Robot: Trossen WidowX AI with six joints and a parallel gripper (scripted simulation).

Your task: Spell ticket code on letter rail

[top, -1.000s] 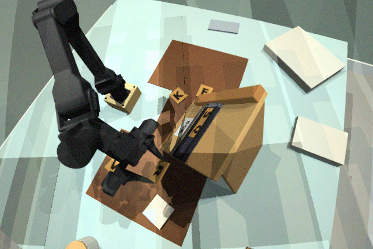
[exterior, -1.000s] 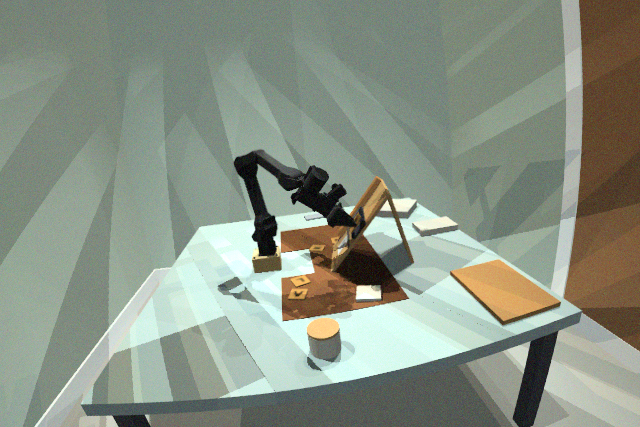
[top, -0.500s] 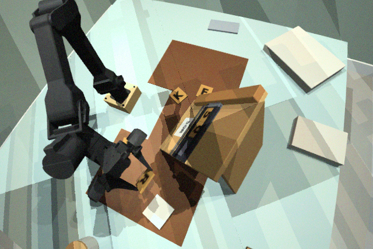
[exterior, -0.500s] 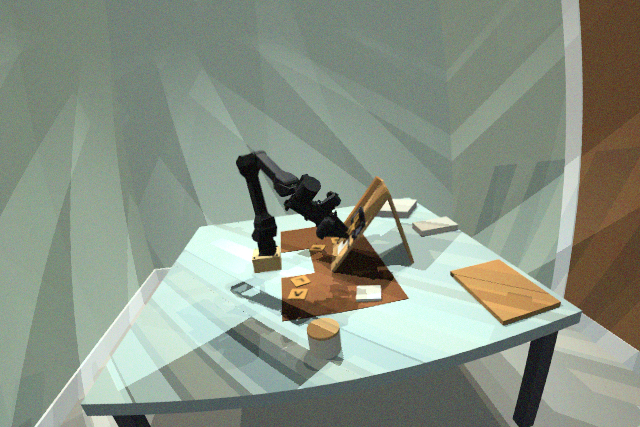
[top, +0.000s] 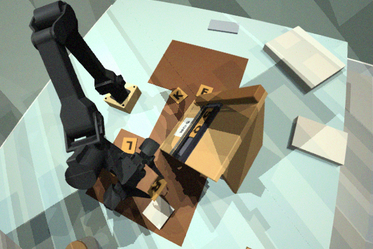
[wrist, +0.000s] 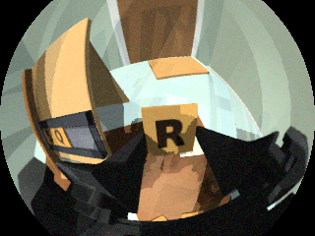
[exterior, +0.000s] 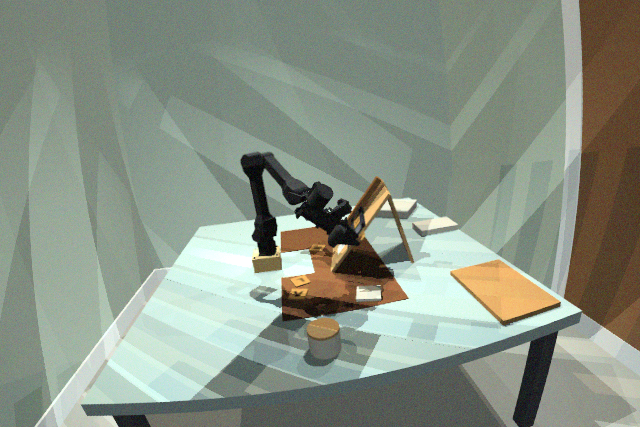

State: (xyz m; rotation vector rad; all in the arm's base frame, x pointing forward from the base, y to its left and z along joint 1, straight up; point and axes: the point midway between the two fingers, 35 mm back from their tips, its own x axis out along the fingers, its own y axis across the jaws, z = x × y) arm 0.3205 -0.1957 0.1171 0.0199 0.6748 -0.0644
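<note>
My gripper tip is now 1 cm short of the q tile and 19 cm to the right of it. From my gripper tip the other things lie so: white ticket: 5 cm behind, 20 cm to the left, 9 cm below; then r tile: right at my gripper tip; then s tile: 2 cm ahead, 25 cm to the left.
</note>
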